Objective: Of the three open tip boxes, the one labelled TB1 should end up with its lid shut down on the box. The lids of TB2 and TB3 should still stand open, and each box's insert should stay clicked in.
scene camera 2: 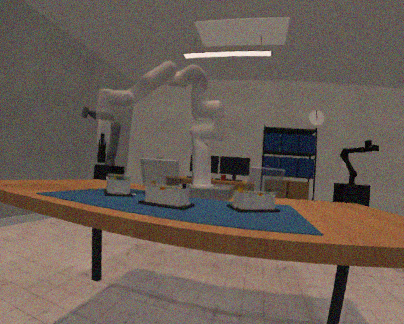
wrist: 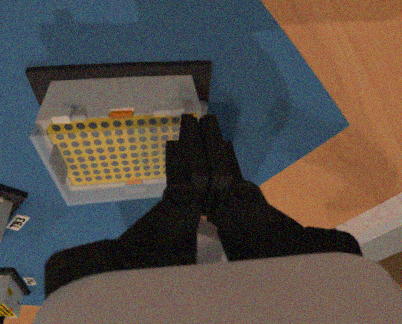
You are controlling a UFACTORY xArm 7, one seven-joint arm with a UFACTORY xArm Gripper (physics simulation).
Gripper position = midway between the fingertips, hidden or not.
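Observation:
The wrist view takes in a tip box [wrist: 183, 86] together with the gripper [wrist: 194, 137].

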